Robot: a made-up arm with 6 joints.
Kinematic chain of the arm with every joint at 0, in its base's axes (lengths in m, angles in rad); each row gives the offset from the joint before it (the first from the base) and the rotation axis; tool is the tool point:
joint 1: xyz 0 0 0.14 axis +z
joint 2: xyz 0 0 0 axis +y
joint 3: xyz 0 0 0.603 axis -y
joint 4: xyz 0 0 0 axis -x
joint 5: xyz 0.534 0 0 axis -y
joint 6: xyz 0 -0.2 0 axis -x
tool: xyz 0 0 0
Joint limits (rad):
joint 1: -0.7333..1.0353
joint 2: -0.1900..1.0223
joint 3: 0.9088..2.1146
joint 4: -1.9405..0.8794
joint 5: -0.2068..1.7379
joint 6: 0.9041..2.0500
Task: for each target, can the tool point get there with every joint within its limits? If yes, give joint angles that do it. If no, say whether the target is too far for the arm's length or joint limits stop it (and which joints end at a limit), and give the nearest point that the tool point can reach.
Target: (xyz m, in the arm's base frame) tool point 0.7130 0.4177 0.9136
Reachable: yes | joints 0.7220 0.5909 1.3384 -0.6621 1.2467 1.5801
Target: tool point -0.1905 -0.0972 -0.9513
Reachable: no: joint limits stop it (at a limit: joint 1, joint 2, joint 3) | nearest point 0.7417 -0.7046 0.1970 | short by 1.599 m
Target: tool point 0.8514 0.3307 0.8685
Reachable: yes | joints 0.4843 0.9017 1.8960 -1.0257 0.2892 1.2642
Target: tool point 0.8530 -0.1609 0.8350
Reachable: yes | joints 0.0457 0.6224 1.0385 -0.0589 0.8603 1.5337
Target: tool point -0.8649 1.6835 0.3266
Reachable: no: too far | nearest point 0.4528 0.9047 0.3271 | short by 1.531 m
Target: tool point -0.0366 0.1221 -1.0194
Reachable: no: joint limits stop it (at a limit: joint 1, joint 2, joint 3) | nearest point 0.5111 0.8857 0.1956 | short by 1.536 m
